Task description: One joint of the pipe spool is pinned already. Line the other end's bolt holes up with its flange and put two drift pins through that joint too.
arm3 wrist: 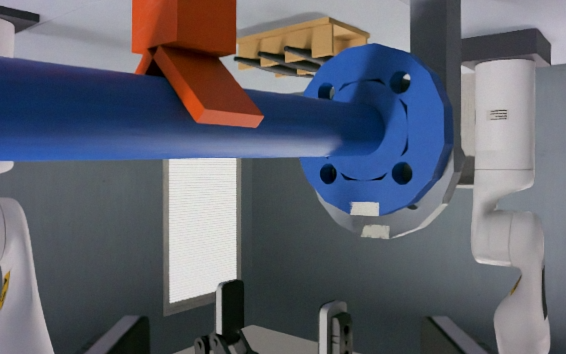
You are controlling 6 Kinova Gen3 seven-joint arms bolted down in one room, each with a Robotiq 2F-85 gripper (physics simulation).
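The blue pipe spool [175, 117] runs in from the left and ends in a blue flange [430, 115] with four bolt holes. The grey flange [435, 210] stands close behind it and is mostly hidden. A white mark [365, 208] on the blue rim and another white mark [375, 231] on the grey rim appear slightly offset sideways from this angle. Light shows through part of the two upper holes; the lower ones look dark. No pin shows in them. My arm3 gripper [285, 334] is open, its fingertips at the bottom edge. The pinned joint does not show.
An orange support [205, 25] meets the pipe. A wooden rack [322, 42] holds several dark pins [280, 62]. A grey post [435, 30] stands by the flanges. White arms [504, 130] [17, 250] flank the view. Another arm's open gripper [281, 315] shows low; which arm's is unclear.
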